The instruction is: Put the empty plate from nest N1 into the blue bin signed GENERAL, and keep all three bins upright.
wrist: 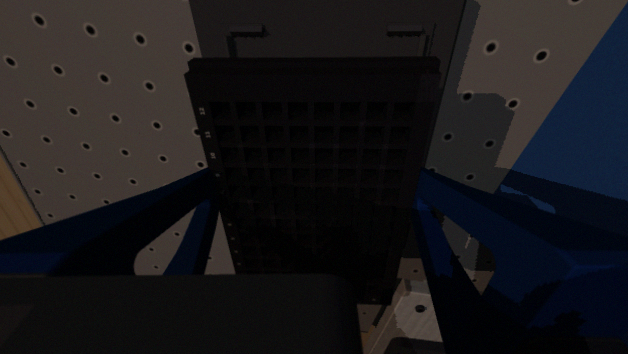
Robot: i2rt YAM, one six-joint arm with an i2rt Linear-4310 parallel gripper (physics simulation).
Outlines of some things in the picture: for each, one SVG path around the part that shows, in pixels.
My gripper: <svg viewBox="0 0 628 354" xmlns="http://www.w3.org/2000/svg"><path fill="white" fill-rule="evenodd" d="M421 167L411 210L411 220L446 354L628 354L628 347L620 339L628 331L628 237L467 186ZM433 206L492 252L496 263L495 272L482 296L452 251ZM355 289L348 280L332 274L204 274L220 209L212 171L208 167L160 188L0 240L0 354L363 354ZM196 207L183 240L162 275L136 275L134 263L137 254Z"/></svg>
A black plate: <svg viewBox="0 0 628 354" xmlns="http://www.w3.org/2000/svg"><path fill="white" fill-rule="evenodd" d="M441 60L436 56L193 58L187 62L189 71L184 74L208 169L212 171L220 204L219 211L235 274L332 274L348 280L353 285L357 304L391 305L442 73L439 71Z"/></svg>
A blue bin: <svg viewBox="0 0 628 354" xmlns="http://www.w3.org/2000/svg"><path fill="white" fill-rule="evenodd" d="M627 331L620 337L620 339L628 347ZM628 2L494 192L494 195L628 237Z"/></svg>
